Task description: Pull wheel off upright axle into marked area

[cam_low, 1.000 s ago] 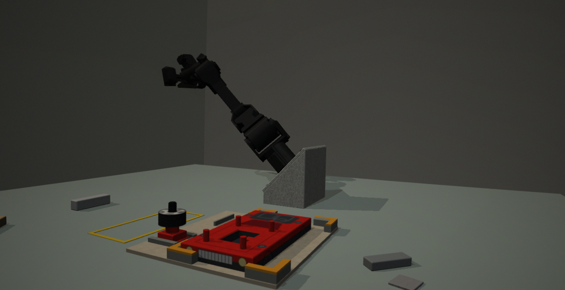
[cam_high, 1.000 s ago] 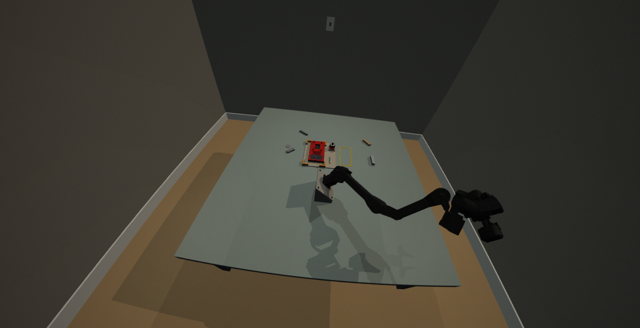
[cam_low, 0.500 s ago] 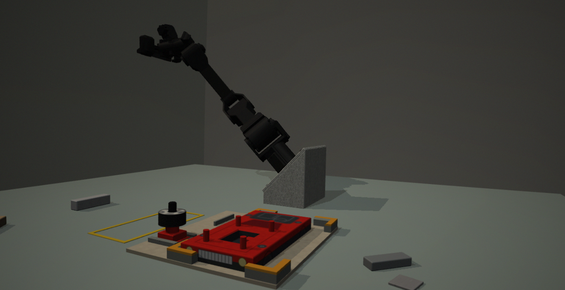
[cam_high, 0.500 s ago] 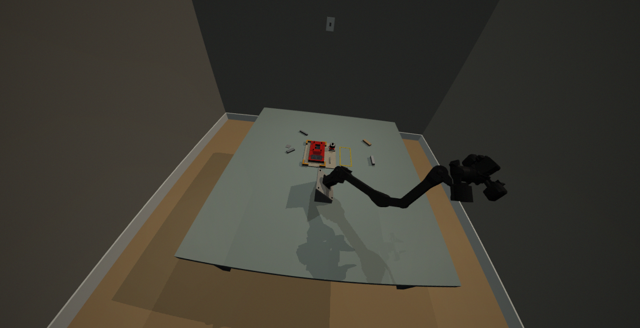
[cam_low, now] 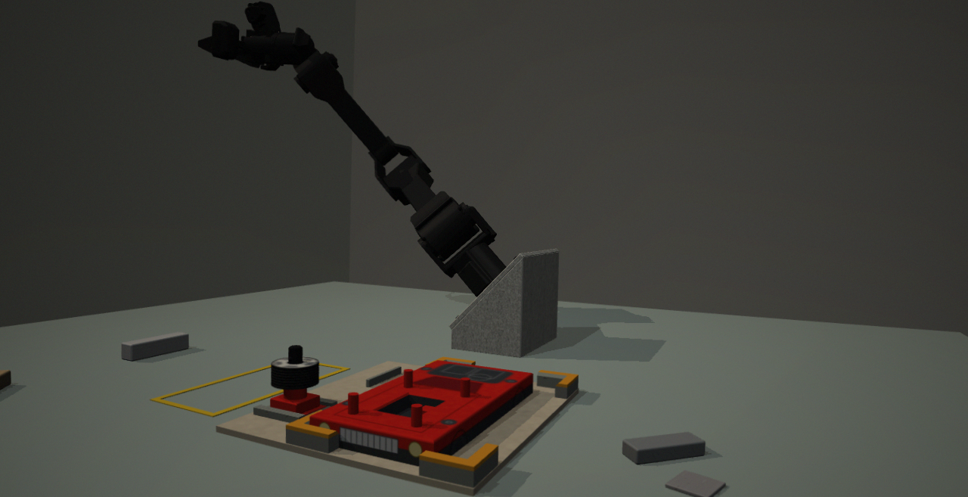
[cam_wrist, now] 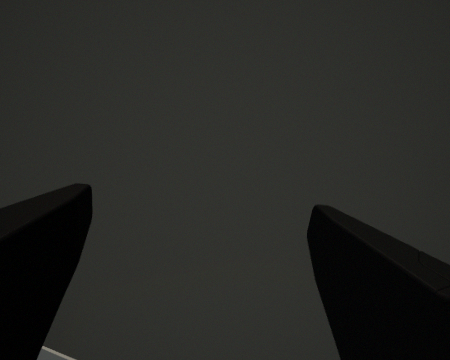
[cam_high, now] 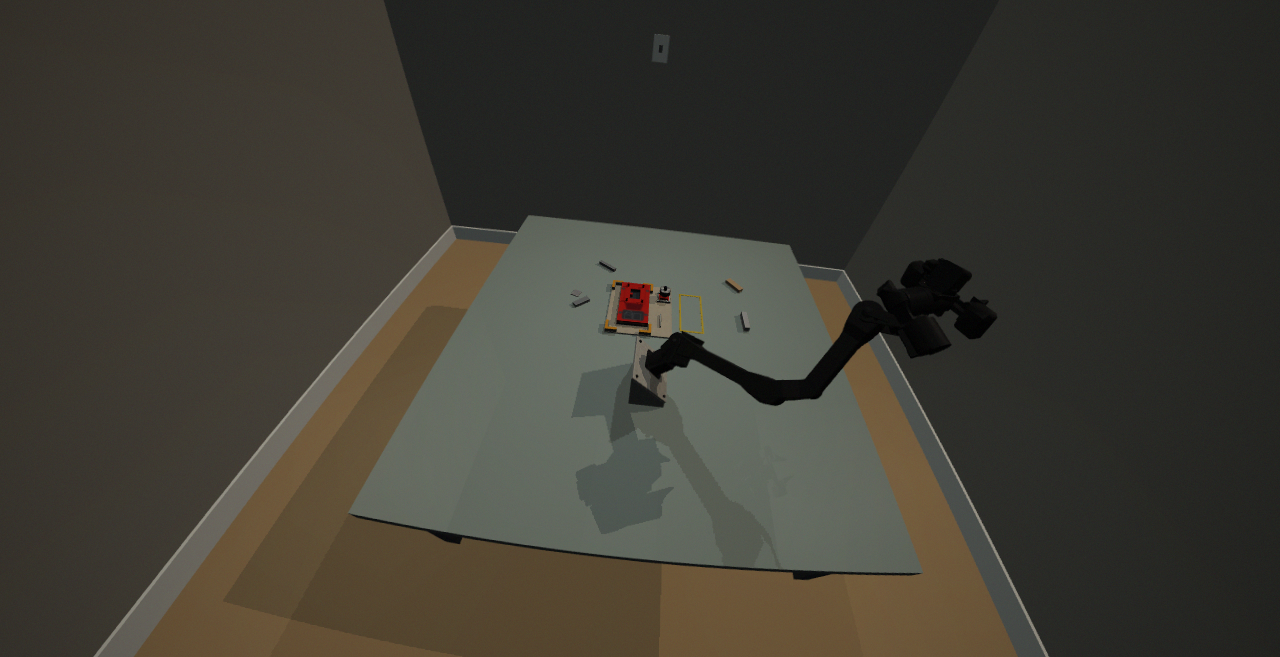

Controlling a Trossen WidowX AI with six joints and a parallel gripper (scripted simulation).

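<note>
The black wheel is 350 mm ahead of my gripper tip, 630 mm to the left of it and 450 mm below it. The rest, counted from my gripper tip: black upright axle: 350 mm ahead, 630 mm to the left, 450 mm below.
</note>
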